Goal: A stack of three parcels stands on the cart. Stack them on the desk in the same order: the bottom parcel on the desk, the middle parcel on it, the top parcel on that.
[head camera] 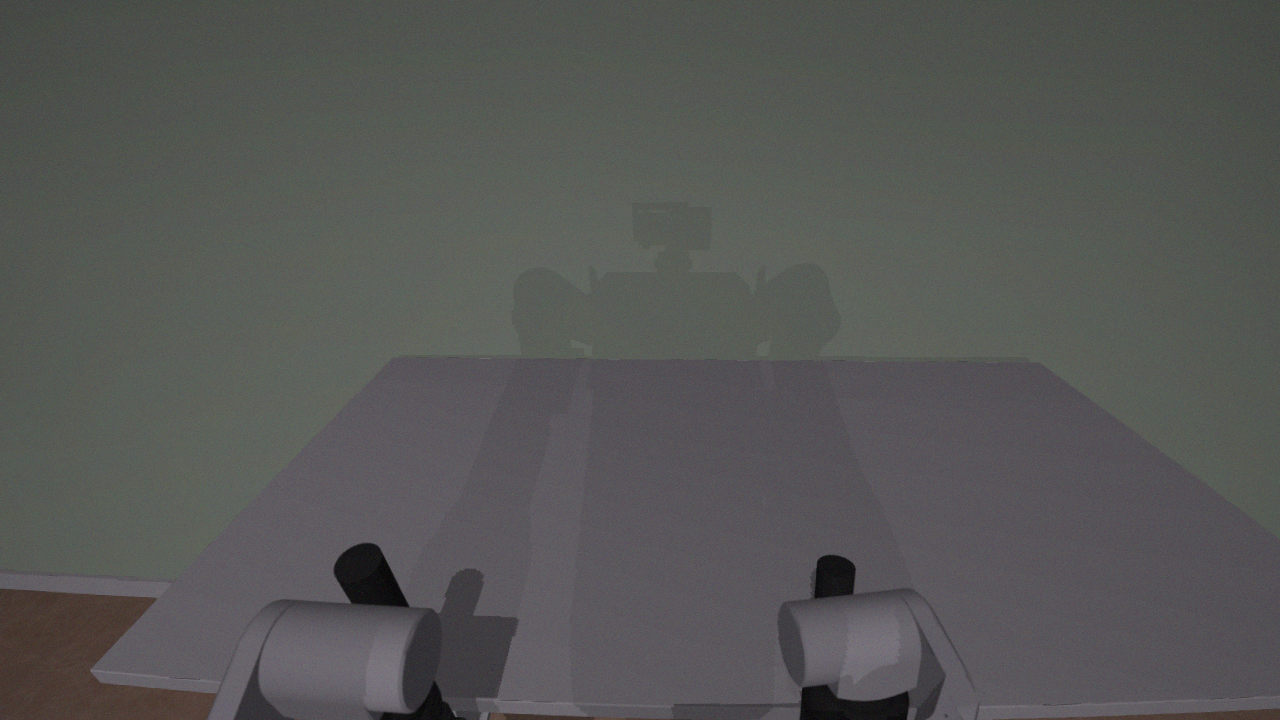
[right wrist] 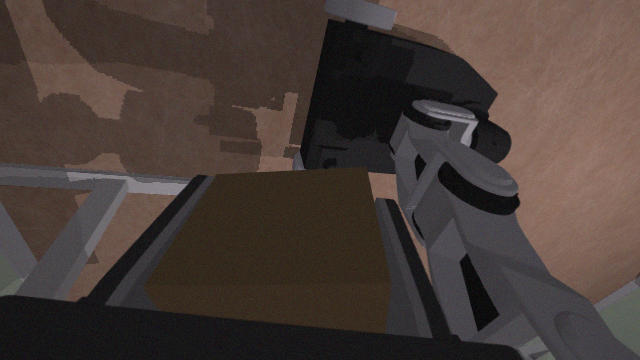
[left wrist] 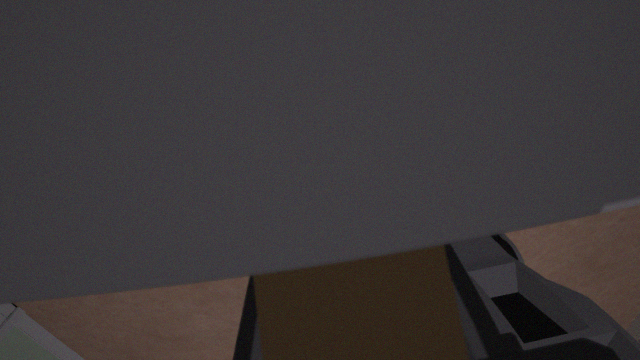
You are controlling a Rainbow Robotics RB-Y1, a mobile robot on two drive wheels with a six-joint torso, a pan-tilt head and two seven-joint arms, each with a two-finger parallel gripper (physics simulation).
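Places are measured from the robot's base along level axes (x ahead, y down, z left), in metres.
Pixels of known places: right gripper, fingertip midpoint: [right wrist: 296,203].
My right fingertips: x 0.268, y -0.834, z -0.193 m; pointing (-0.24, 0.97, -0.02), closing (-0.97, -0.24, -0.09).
Behind a point stands the place of what it marks.
My left gripper [left wrist: 344,233] {x 0.303, y -0.892, z 0.214 m} is shut on a brown parcel [left wrist: 362,315] {x 0.318, y -0.939, z 0.212 m}. A dark grey surface, apparently the desk [left wrist: 300,125], crosses in front of the parcel's far end and hides it. My right gripper [right wrist: 296,203] {x 0.268, y -0.834, z -0.193 m} is shut on another brown parcel [right wrist: 280,235] {x 0.280, y -0.867, z -0.210 m}, whose front and broad faces show between the fingers. In the head view the desk [head camera: 698,465] {x 0.724, y -0.951, z -0.093 m} spreads ahead, its near edge low in the view. Both grippers and parcels are below that view. The cart and a third parcel do not show in any view.
In the head view my left forearm [head camera: 344,658] {x 0.254, y -1.177, z 0.191 m} and right forearm [head camera: 850,640] {x 0.308, y -1.113, z -0.164 m} reach the desk's near edge. A green wall [head camera: 268,179] {x 1.154, y -1.359, z 0.786 m} stands behind the desk. The right wrist view shows a desk leg [right wrist: 80,235] {x 0.727, y -0.301, z 0.439 m} and my black base [right wrist: 360,100] {x -0.045, y -0.191, z -0.047 m}.
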